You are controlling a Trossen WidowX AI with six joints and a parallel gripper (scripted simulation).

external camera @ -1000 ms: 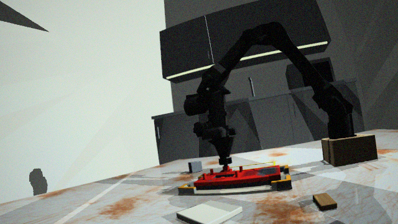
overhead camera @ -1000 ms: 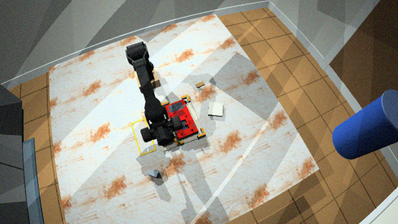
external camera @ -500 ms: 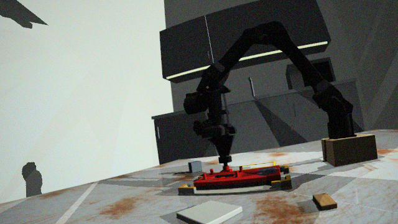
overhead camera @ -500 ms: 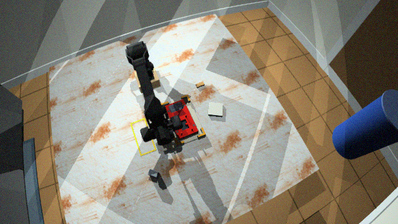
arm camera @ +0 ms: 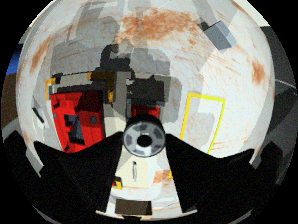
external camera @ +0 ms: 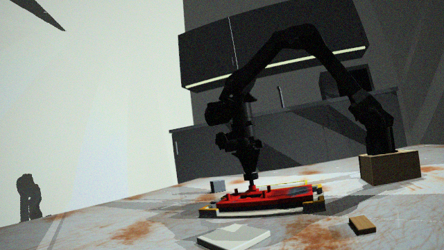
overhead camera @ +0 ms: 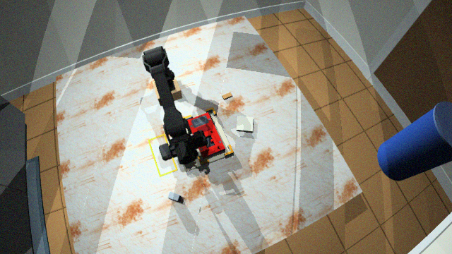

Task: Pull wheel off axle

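Now: gripper tip 2 cm above the upright axle. The rest, counted from my gripper tip: wheel (right at my gripper tip); white tile (6 cm behind, 30 cm to the left, 5 cm below); grey block (16 cm ahead, 11 cm to the right, 4 cm below).
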